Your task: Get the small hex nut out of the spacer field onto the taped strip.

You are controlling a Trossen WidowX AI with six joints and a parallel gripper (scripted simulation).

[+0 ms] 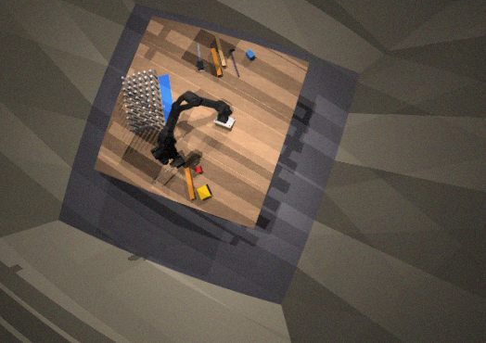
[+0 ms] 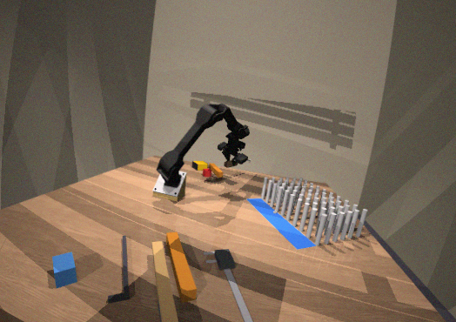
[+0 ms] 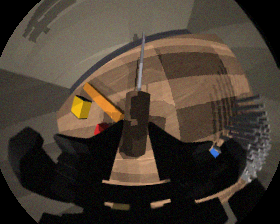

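The tan-handled hook tool is 50 mm ahead of my gripper tip, 90 mm to the left of it and 10 mm below it. Round my gripper tip: yellow block 230 mm behind, 140 mm to the left, 80 mm below; red cube 140 mm behind, 10 mm to the left, 80 mm below; blue taped strip 270 mm ahead, 380 mm to the right, 100 mm below.
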